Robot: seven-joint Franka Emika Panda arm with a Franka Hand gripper.
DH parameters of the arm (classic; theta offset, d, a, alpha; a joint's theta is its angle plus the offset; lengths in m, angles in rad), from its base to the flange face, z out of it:
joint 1: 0 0.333 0 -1.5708
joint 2: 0 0 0 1.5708
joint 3: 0 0.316 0.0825 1.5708
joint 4: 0 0 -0.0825 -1.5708
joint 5: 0 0.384 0 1.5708
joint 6: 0 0 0.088 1.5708
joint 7: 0 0.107 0 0
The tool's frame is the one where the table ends.
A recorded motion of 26 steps. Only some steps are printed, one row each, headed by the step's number.
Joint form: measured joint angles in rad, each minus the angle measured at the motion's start. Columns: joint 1, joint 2, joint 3, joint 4, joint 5, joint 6, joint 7.
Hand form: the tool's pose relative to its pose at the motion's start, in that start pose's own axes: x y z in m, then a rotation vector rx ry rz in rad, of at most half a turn. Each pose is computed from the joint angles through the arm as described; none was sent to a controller.
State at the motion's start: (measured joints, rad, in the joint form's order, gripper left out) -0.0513 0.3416 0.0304 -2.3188 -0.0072 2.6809 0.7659
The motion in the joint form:
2: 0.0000 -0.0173 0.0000 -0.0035 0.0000 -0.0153 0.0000
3: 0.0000 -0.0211 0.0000 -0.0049 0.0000 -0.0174 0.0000
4: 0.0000 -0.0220 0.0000 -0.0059 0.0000 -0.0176 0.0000
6: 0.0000 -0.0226 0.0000 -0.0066 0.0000 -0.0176 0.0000
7: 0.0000 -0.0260 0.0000 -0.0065 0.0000 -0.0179 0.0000
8: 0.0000 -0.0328 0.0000 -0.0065 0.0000 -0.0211 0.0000
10: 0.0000 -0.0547 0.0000 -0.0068 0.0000 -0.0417 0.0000
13: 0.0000 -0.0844 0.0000 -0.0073 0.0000 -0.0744 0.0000
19: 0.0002 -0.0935 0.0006 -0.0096 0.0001 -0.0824 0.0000
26: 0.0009 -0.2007 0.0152 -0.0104 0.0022 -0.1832 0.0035
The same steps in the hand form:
2: -0.0004 0.0004 -0.0065 -0.0015 -0.0007 -0.0001
3: -0.0006 0.0006 -0.0078 -0.0014 -0.0004 -0.0002
4: -0.0008 0.0008 -0.0079 -0.0016 -0.0006 -0.0002
6: -0.0010 0.0009 -0.0080 -0.0017 -0.0006 -0.0002
7: -0.0006 0.0006 -0.0098 0.0005 0.0017 -0.0002
8: -0.0002 0.0002 -0.0130 0.0028 0.0045 -0.0003
10: 0.0002 -0.0002 -0.0225 0.0029 0.0057 -0.0004
13: 0.0001 0.0000 -0.0350 -0.0003 0.0039 -0.0005
19: -0.0007 0.0002 -0.0382 -0.0012 0.0031 -0.0013
26: -0.0076 -0.0044 -0.0847 0.0026 0.0072 -0.0115

